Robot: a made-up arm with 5 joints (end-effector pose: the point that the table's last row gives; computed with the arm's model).
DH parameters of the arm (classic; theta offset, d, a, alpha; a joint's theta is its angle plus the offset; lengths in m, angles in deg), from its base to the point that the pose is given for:
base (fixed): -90 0.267 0.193 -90
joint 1: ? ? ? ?
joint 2: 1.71 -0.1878 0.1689 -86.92
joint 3: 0 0.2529 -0.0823 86.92
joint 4: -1.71 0.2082 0.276 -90
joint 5: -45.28 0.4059 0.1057 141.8
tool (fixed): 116.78 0.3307 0 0
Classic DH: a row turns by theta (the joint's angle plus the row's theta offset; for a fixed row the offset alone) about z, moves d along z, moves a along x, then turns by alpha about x.
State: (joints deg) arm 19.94 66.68 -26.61 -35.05 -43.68
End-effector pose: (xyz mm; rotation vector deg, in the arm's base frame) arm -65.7 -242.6 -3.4 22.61 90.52 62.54
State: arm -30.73 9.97 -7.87 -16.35 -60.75
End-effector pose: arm -263.6 -208.8 393.6 28.33 131.85 4.51
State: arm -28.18 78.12 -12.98 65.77 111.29
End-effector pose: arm -139.0 -539.8 -342.2 77.73 -31.91 -72.05
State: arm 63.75 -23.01 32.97 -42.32 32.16
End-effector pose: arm 232.2 -810.1 519.5 -60.61 148.11 -15.79
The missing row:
joint 1: -90 0.134 0.034 -90
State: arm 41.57 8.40 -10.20 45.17 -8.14
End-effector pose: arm -345.7 -355.5 111.9 60.27 72.48 17.96
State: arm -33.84 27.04 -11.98 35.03 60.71
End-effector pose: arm -540.1 -392.7 393.7 -2.72 23.67 -85.25
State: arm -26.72 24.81 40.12 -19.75 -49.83
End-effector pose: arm -365.8 -130.6 466.9 9.10 99.59 -49.31
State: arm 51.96 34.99 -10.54 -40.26 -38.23
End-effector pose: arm -220.3 -298.8 132.9 48.35 117.10 79.40
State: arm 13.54 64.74 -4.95 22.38 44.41
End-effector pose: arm -399.0 -372.5 -87.8 45.10 33.11 -53.54
